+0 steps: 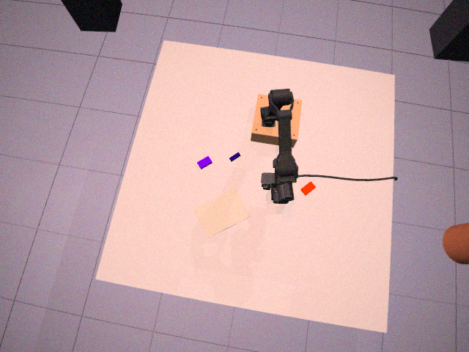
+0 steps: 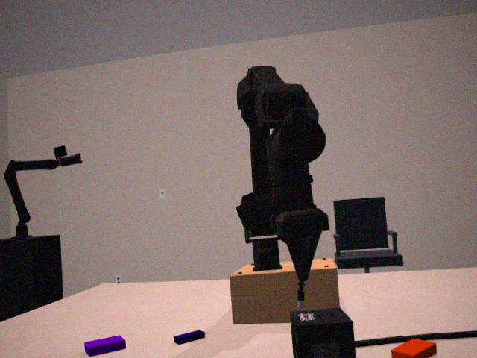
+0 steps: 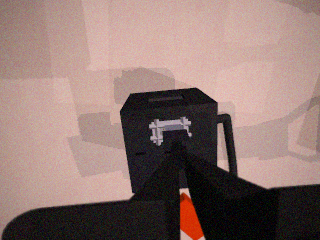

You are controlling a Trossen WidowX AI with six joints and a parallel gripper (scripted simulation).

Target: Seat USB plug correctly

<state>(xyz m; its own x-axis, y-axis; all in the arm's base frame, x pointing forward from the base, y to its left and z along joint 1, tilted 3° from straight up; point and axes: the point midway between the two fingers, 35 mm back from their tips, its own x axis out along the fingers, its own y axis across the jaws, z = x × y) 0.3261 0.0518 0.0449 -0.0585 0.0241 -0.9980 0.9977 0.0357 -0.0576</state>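
Right now my gripper tip is 60 mm above the silver-framed socket. Also, from my gripper tip: dark USB plug 20 mm below; then dark blue block 200 mm to the right, 160 mm behind, 120 mm below; then orange block 160 mm to the left, 120 mm below, 30 mm behind.
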